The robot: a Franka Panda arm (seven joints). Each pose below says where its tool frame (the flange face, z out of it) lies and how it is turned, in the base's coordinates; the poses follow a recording.
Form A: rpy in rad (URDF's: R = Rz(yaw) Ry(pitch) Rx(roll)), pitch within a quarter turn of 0, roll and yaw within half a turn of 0; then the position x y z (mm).
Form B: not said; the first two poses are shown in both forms.
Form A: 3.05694 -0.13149 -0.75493 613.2 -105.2 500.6
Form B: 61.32 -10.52 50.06; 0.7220 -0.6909 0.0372; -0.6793 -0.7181 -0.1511; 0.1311 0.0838 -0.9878
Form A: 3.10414 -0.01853 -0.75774 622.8 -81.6 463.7
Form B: 62.28 -8.16 46.37; 0.7263 -0.6873 -0.0123; -0.6872 -0.7254 -0.0399; 0.0185 0.0374 -0.9991
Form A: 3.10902 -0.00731 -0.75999 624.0 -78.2 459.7
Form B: 62.40 -7.82 45.97; 0.7248 -0.6887 -0.0171; -0.6889 -0.7243 -0.0286; 0.0073 0.0326 -0.9994
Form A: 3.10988 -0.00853 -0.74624 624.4 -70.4 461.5
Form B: 62.44 -7.04 46.15; 0.7342 -0.6787 -0.0153; -0.6789 -0.7337 -0.0291; 0.0085 0.0317 -0.9995
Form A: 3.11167 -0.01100 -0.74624 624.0 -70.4 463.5
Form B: 62.40 -7.04 46.35; 0.7342 -0.6788 -0.0122; -0.6788 -0.7337 -0.0294; 0.0110 0.0299 -0.9995
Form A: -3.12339 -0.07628 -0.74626 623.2 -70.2 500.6
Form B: 62.32 -7.02 50.06; 0.7321 -0.6778 0.0683; -0.6769 -0.7351 -0.0384; 0.0762 -0.0181 -0.9969
